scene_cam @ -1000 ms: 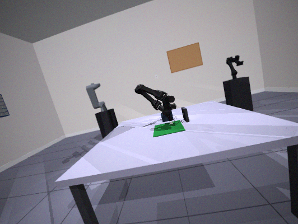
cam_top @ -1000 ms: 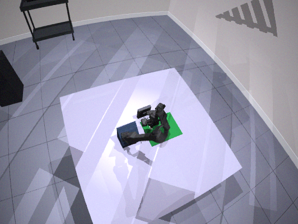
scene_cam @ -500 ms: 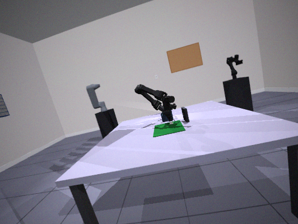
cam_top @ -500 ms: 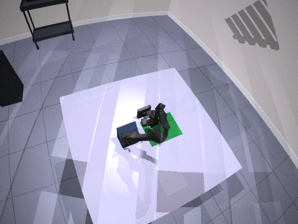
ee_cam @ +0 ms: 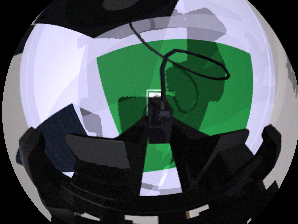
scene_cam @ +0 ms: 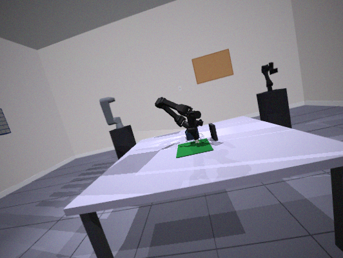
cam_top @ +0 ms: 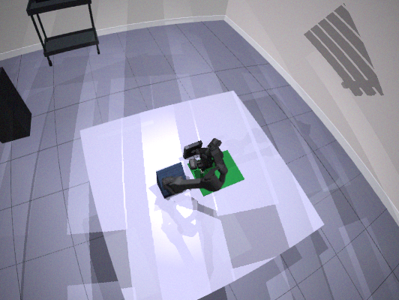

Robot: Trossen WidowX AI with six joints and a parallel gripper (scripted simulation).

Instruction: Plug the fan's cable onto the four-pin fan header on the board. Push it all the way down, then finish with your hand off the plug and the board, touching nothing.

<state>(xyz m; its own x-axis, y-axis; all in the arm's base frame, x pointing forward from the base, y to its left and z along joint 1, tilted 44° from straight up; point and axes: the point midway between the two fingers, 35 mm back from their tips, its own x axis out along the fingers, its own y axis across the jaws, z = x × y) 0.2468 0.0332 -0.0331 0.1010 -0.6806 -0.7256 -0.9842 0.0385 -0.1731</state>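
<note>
The dark fan plug is 10 mm to the left of my gripper tip and 10 mm above it. From my gripper tip the other things lie so: black fan: 130 mm to the left, 20 mm behind, 20 mm above; green board: 90 mm ahead, 50 mm below, 30 mm to the right.
</note>
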